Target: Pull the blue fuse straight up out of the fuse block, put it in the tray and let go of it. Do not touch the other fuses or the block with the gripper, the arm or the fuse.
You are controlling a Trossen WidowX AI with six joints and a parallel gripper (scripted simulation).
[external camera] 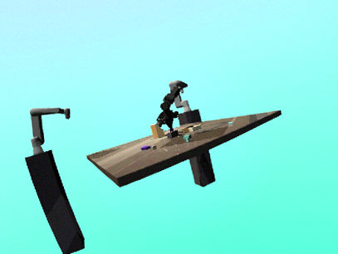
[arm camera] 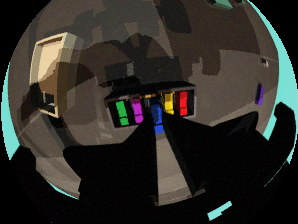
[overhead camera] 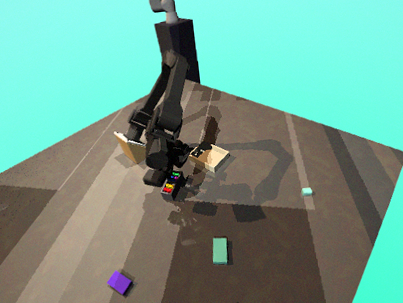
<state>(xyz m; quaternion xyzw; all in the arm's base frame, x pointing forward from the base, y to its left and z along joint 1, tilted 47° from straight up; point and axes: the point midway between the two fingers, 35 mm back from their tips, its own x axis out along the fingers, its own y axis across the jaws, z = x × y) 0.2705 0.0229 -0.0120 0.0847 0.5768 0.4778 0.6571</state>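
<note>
Right now my gripper tip is 1 cm past the purple fuse, 2 cm to the right of it and 4 cm above it. From my gripper tip the other things lie so: blue fuse 1 cm below; yellow fuse 1 cm ahead, 2 cm to the right, 4 cm below; green fuse 2 cm behind, 3 cm to the left, 4 cm below.
</note>
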